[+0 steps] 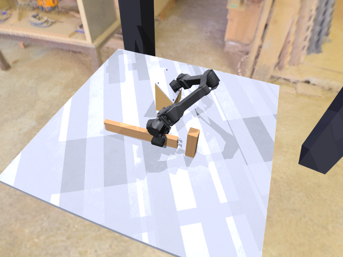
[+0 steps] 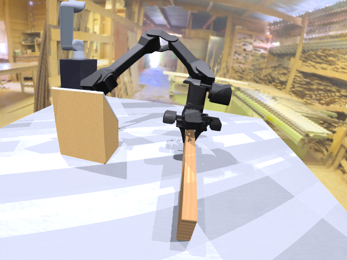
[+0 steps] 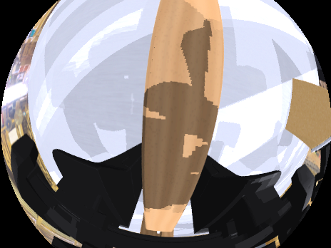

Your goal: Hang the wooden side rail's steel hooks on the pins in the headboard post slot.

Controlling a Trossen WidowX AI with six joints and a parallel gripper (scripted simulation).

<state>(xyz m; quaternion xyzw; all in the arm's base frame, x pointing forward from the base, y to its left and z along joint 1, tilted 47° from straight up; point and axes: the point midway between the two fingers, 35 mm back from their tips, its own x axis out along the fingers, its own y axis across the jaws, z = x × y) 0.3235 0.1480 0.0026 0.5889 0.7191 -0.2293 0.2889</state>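
The headboard post is 20 mm behind my gripper tip, 160 mm to the left of it and 40 mm above it.
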